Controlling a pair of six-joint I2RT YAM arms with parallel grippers.
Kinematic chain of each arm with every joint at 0, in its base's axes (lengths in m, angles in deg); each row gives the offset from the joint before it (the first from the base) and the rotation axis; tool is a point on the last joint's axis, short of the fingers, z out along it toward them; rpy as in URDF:
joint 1: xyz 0 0 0.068 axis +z
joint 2: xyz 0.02 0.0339 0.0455 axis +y
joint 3: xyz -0.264 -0.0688 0 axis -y
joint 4: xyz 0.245 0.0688 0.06 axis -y
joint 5: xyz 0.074 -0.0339 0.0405 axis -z
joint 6: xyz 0.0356 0 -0.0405 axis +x
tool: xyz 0 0 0 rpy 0 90 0
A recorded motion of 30 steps. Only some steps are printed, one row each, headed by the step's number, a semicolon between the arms.
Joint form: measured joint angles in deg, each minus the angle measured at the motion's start. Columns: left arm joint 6, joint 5, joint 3, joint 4, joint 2, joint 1; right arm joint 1, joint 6, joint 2, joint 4, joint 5, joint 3.
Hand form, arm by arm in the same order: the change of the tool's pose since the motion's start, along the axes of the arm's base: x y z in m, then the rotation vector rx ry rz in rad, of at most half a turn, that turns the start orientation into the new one. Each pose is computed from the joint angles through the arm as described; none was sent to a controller.
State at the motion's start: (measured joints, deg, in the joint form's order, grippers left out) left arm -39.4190 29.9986 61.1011 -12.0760 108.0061 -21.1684; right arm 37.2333 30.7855 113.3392 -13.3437 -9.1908 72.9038
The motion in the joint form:
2: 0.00 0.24 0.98 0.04 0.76 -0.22; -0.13 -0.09 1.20 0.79 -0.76 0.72
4: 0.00 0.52 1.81 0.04 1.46 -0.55; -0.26 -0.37 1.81 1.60 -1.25 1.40
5: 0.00 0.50 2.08 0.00 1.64 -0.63; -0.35 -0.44 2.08 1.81 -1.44 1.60
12: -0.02 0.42 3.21 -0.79 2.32 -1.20; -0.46 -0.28 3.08 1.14 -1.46 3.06
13: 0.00 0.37 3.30 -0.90 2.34 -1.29; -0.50 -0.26 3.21 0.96 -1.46 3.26
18: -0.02 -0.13 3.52 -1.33 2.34 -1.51; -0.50 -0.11 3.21 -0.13 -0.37 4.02
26: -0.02 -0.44 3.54 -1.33 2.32 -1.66; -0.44 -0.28 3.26 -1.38 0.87 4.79
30: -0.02 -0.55 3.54 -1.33 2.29 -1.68; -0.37 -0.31 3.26 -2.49 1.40 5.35
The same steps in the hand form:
2: 0.0033 -0.0029 0.0000 -0.0050 -0.0029 -0.0060; 0.0039 0.0024 -0.0037 0.0112 0.0014 0.0068
4: 0.0056 -0.0063 -0.0004 -0.0097 -0.0035 -0.0143; 0.0075 0.0043 -0.0036 0.0241 -0.0092 0.0136
5: 0.0064 -0.0072 -0.0003 -0.0098 -0.0044 -0.0155; 0.0088 0.0045 -0.0042 0.0272 -0.0102 0.0150
12: 0.0081 -0.0119 0.0000 -0.0066 0.0009 -0.0245; 0.0131 0.0067 -0.0046 0.0263 -0.0057 0.0111
13: 0.0080 -0.0125 0.0002 -0.0055 0.0011 -0.0258; 0.0137 0.0068 -0.0048 0.0253 -0.0040 0.0101
18: 0.0078 -0.0136 0.0007 0.0027 0.0019 -0.0249; 0.0149 0.0069 -0.0022 0.0106 -0.0073 -0.0034
26: 0.0075 -0.0144 0.0008 0.0067 -0.0005 -0.0248; 0.0158 0.0071 -0.0002 -0.0100 -0.0118 -0.0128
30: 0.0075 -0.0145 0.0010 0.0081 -0.0016 -0.0241; 0.0158 0.0074 0.0014 -0.0220 -0.0089 -0.0165

